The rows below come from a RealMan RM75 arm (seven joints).
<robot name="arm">
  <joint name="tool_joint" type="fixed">
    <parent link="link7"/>
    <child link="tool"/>
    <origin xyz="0 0 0"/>
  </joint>
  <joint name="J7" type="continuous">
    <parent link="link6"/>
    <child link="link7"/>
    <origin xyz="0 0.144 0" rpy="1.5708 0 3.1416"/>
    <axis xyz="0 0 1"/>
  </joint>
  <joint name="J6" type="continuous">
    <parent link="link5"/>
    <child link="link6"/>
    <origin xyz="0 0 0" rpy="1.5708 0 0"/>
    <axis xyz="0 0 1"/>
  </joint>
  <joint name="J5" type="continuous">
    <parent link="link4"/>
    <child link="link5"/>
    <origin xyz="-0.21 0 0" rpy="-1.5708 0 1.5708"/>
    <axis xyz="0 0 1"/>
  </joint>
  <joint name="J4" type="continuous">
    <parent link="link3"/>
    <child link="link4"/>
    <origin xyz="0 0 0" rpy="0 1.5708 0"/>
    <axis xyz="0 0 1"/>
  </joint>
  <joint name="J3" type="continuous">
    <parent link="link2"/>
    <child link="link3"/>
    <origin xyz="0.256 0 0" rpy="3.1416 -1.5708 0"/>
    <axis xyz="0 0 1"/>
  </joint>
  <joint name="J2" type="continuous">
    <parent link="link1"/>
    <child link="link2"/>
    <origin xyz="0 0 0" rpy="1.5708 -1.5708 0"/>
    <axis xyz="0 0 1"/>
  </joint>
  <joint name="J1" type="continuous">
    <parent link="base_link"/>
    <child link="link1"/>
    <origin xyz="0 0 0.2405" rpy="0 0 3.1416"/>
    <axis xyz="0 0 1"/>
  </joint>
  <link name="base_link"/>
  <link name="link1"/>
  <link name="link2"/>
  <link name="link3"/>
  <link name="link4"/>
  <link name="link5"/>
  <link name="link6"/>
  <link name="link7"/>
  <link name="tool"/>
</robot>
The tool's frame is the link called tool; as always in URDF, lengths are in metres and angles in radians. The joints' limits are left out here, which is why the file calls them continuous.
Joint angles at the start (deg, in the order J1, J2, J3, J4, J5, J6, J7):
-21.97, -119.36, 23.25, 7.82, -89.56, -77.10, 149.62
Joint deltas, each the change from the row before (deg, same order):
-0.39, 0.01, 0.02, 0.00, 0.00, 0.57, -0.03
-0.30, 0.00, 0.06, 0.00, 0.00, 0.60, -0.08
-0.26, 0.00, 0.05, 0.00, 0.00, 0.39, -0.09
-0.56, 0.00, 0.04, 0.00, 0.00, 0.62, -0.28
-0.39, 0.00, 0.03, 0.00, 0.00, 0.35, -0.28
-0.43, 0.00, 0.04, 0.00, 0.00, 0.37, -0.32
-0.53, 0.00, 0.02, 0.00, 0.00, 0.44, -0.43
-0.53, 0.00, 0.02, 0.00, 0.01, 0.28, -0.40
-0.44, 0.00, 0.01, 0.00, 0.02, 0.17, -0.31
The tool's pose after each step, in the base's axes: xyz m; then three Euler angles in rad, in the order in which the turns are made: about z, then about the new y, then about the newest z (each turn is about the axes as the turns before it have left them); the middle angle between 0 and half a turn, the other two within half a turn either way. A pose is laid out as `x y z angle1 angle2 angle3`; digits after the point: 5 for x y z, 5 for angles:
-0.33550 0.29081 -0.02585 1.20787 2.01421 -2.42197
-0.33533 0.29283 -0.02640 1.21316 2.01840 -2.41859
-0.33487 0.29451 -0.02678 1.21540 2.02126 -2.41700
-0.33340 0.29806 -0.02729 1.21675 2.02517 -2.41685
-0.33216 0.30048 -0.02760 1.21619 2.02747 -2.41885
-0.33073 0.30312 -0.02793 1.21523 2.03000 -2.42135
-0.32894 0.30639 -0.02827 1.21401 2.03257 -2.42519
-0.32673 0.30954 -0.02851 1.20977 2.03446 -2.42979
-0.32473 0.31210 -0.02869 1.20508 2.03580 -2.43372

